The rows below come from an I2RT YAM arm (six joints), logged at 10 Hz.
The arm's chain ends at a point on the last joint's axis. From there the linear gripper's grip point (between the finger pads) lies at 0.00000 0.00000 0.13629 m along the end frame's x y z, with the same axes.
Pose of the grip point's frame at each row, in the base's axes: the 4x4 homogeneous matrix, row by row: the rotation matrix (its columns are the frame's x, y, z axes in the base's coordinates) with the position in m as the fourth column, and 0 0 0 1 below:
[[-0.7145 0.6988 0.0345 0.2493], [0.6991 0.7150 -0.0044 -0.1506], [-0.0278 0.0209 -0.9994 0.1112], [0 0 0 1]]
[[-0.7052 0.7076 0.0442 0.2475], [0.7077 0.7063 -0.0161 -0.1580], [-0.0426 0.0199 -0.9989 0.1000], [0 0 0 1]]
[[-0.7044 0.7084 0.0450 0.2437], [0.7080 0.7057 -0.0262 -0.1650], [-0.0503 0.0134 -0.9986 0.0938], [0 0 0 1]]
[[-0.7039 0.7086 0.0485 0.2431], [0.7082 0.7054 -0.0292 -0.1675], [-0.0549 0.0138 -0.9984 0.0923], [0 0 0 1]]
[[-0.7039 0.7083 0.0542 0.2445], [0.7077 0.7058 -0.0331 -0.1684], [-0.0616 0.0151 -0.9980 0.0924], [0 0 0 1]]
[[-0.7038 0.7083 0.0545 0.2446], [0.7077 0.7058 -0.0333 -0.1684], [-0.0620 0.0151 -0.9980 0.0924], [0 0 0 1]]
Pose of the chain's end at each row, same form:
[[-0.7145 0.6988 0.0345 0.2446], [0.6991 0.7150 -0.0044 -0.1500], [-0.0278 0.0209 -0.9994 0.2474], [0 0 0 1]]
[[-0.7052 0.7076 0.0442 0.2415], [0.7077 0.7063 -0.0161 -0.1558], [-0.0426 0.0199 -0.9989 0.2361], [0 0 0 1]]
[[-0.7044 0.7084 0.0450 0.2376], [0.7080 0.7057 -0.0262 -0.1614], [-0.0503 0.0134 -0.9986 0.2299], [0 0 0 1]]
[[-0.7039 0.7086 0.0485 0.2365], [0.7082 0.7054 -0.0292 -0.1635], [-0.0549 0.0138 -0.9984 0.2284], [0 0 0 1]]
[[-0.7039 0.7083 0.0542 0.2371], [0.7077 0.7058 -0.0331 -0.1639], [-0.0616 0.0151 -0.9980 0.2284], [0 0 0 1]]
[[-0.7038 0.7083 0.0545 0.2372], [0.7077 0.7058 -0.0333 -0.1639], [-0.0620 0.0151 -0.9980 0.2284], [0 0 0 1]]

